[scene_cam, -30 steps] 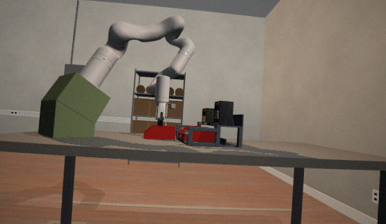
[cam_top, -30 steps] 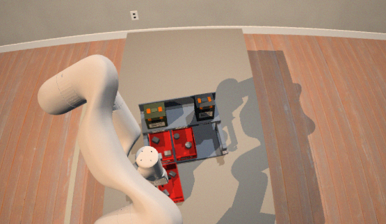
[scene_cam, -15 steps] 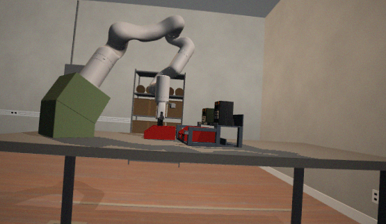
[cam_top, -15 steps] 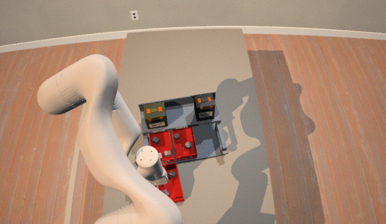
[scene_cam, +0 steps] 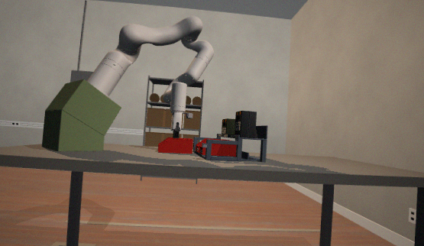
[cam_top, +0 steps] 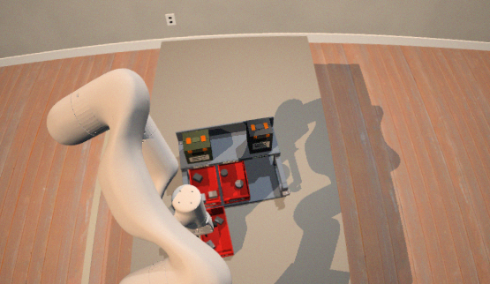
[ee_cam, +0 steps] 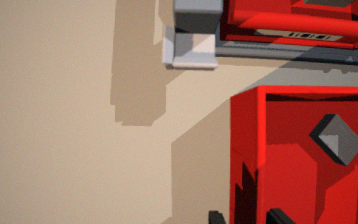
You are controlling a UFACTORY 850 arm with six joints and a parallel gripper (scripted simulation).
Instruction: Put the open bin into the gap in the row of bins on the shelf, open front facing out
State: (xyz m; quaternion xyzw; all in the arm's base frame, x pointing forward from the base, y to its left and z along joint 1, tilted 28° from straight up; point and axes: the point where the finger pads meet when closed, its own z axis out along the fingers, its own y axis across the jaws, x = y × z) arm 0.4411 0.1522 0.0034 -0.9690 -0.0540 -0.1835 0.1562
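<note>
Right now the red bin is 5 cm to the right of my hand and 2 cm below it. Round my hand: grey part: 6 cm ahead, 6 cm to the right, 5 cm below; then grey shelf: 25 cm ahead, 12 cm to the right, 1 cm above.
</note>
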